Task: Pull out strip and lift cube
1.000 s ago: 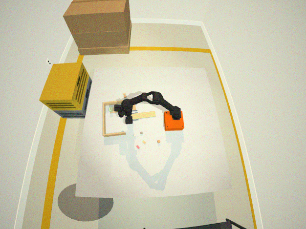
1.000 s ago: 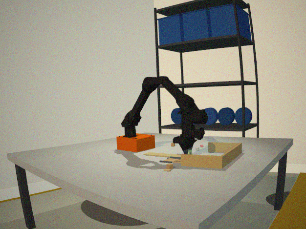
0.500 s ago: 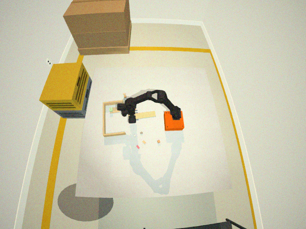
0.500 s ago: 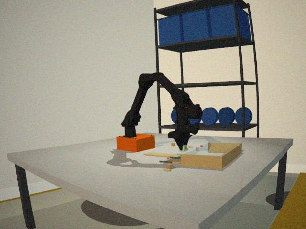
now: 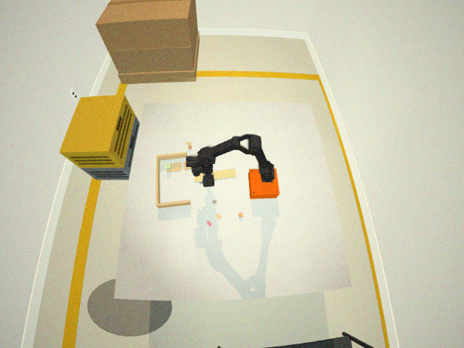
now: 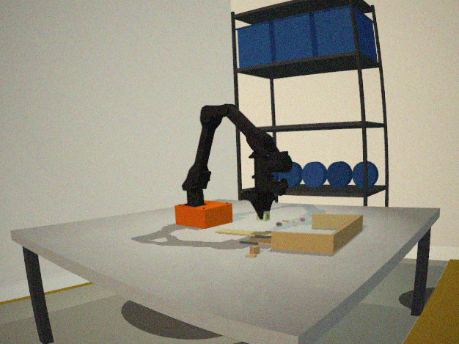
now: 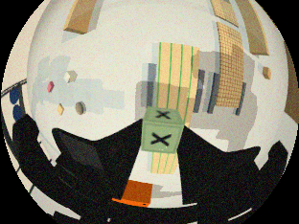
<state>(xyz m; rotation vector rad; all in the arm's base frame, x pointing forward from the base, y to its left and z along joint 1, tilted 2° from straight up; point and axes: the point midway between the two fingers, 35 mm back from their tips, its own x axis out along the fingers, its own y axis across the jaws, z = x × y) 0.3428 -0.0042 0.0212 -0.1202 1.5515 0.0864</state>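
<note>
The strip is 4 cm behind my gripper tip, 3 cm to the right of it and 5 cm below it.
</note>
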